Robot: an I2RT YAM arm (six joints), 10 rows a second.
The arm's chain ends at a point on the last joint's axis. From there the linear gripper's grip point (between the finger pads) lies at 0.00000 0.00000 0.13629 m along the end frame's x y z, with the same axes.
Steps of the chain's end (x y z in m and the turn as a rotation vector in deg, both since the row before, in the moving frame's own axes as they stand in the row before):
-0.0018 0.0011 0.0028 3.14 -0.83 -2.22
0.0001 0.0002 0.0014 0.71 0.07 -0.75
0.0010 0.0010 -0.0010 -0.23 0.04 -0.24
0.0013 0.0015 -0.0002 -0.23 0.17 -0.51
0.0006 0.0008 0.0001 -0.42 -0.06 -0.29
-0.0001 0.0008 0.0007 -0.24 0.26 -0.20
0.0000 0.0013 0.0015 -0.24 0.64 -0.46
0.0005 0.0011 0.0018 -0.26 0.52 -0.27
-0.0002 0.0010 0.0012 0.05 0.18 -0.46
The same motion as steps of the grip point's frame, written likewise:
-0.0039 -0.0063 0.0026 3.14 -0.83 -2.22
0.0003 -0.0015 0.0014 0.71 0.07 -0.75
0.0011 0.0015 -0.0010 -0.23 0.04 -0.24
0.0017 0.0020 -0.0002 -0.23 0.17 -0.51
0.0005 0.0018 0.0001 -0.42 -0.06 -0.29
0.0005 0.0014 0.0007 -0.24 0.26 -0.20
0.0015 0.0019 0.0015 -0.24 0.64 -0.46
0.0017 0.0017 0.0018 -0.26 0.52 -0.27
0.0002 0.0009 0.0012 0.05 0.18 -0.46

